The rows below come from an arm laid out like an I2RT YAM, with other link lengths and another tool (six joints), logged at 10 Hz.
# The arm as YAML. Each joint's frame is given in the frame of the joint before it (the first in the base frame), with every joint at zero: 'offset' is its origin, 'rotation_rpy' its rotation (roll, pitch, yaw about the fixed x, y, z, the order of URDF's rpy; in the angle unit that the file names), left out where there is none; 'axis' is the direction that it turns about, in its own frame. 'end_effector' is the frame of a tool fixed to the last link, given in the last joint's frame.
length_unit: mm
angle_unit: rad
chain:
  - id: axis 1
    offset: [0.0, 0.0, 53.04]
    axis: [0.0, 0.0, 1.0]
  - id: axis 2
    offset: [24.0, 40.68, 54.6]
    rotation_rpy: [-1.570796, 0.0, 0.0]
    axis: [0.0, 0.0, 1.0]
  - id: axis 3
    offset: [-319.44, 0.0, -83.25]
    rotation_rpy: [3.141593, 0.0, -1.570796]
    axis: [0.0, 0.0, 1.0]
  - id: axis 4
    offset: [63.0, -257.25, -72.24]
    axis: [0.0, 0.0, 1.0]
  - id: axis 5
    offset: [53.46, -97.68, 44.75]
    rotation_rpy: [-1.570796, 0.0, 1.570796]
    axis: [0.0, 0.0, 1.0]
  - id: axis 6
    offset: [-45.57, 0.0, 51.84]
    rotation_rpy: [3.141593, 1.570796, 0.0]
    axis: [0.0, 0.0, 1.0]
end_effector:
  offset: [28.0, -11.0, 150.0]
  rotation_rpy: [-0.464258, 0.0, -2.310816]
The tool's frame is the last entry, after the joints.
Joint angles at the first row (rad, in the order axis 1, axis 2, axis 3, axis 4, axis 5, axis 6):
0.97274 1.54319 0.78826 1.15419 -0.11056 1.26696
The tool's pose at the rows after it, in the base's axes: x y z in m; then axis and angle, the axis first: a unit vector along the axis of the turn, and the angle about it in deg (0 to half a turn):
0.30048, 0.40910, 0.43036, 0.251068, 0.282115, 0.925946, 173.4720
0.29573, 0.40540, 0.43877, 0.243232, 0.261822, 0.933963, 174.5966
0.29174, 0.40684, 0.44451, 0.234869, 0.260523, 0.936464, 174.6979
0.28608, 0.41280, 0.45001, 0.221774, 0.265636, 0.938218, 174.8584
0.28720, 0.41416, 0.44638, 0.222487, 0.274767, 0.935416, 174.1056
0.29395, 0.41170, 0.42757, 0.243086, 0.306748, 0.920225, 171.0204
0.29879, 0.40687, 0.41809, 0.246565, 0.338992, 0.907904, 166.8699
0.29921, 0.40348, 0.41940, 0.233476, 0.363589, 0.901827, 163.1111
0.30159, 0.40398, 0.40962, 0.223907, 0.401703, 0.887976, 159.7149
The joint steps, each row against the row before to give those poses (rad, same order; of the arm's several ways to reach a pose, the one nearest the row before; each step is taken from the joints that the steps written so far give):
-0.00028 0.00000 -0.00696 0.01507 0.00471 0.00715
0.00264 0.00985 -0.00712 0.06540 -0.00417 0.01661
0.00584 -0.00326 0.00896 -0.00143 -0.00505 -0.01070
0.01001 -0.00006 0.01865 -0.01572 -0.01312 -0.02173
0.00021 -0.00519 -0.00024 -0.02468 0.00293 -0.01476
0.00029 -0.03717 -0.02053 -0.10361 0.03959 -0.03297
-0.00285 -0.04323 -0.00148 -0.11318 0.03353 -0.06417
0.00039 -0.03544 0.01445 -0.08876 0.02097 -0.07636
-0.00009 -0.02335 0.01418 -0.10568 0.01754 -0.07448

